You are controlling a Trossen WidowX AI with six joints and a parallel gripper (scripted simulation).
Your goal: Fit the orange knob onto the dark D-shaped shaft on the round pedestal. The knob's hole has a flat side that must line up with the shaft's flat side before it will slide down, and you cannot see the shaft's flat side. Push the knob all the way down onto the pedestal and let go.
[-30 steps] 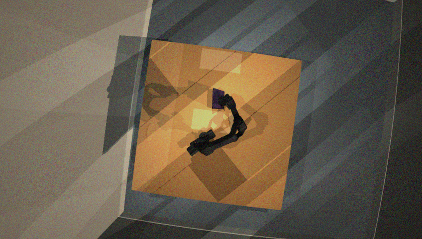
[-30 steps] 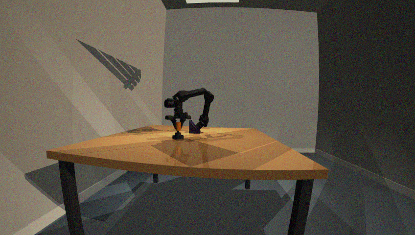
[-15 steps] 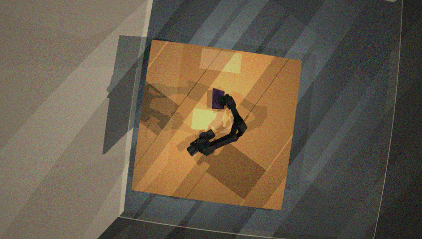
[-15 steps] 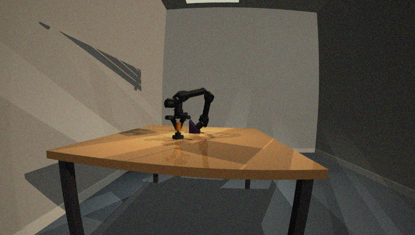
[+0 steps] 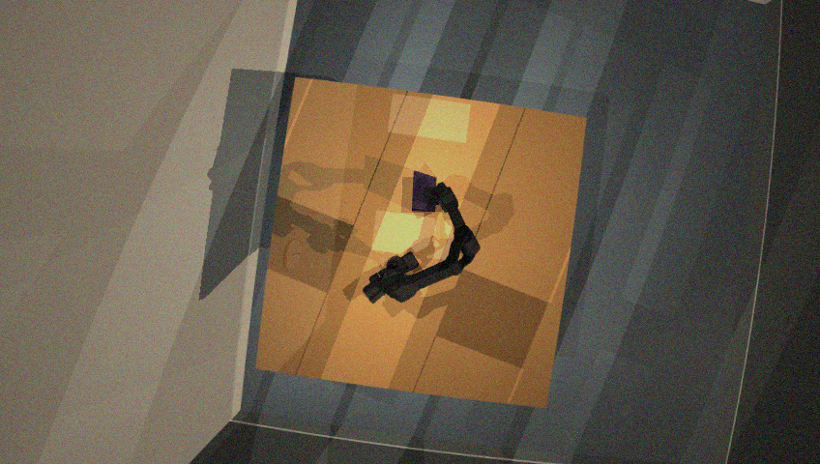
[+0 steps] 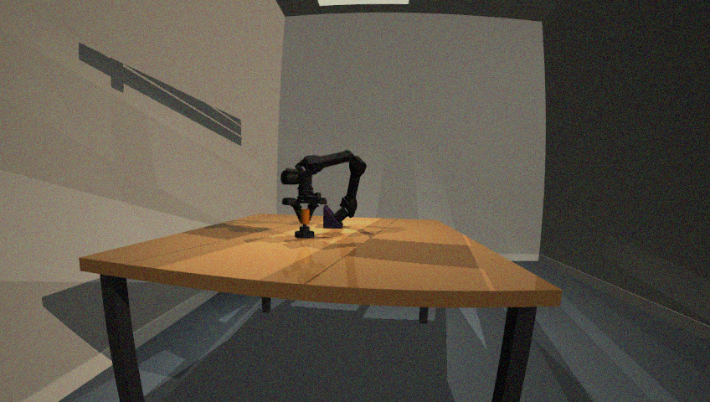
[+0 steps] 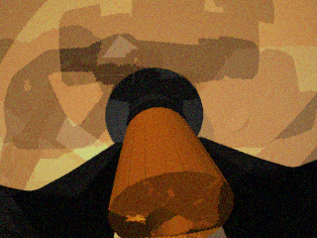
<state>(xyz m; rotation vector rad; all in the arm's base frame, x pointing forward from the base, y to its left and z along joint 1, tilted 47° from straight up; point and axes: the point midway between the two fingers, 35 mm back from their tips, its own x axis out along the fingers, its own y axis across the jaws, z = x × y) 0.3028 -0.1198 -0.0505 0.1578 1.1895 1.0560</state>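
Now: gripper tip 40 mm above the dark round pedestal. Also, from my gripper tip: orange knob (20 mm above).
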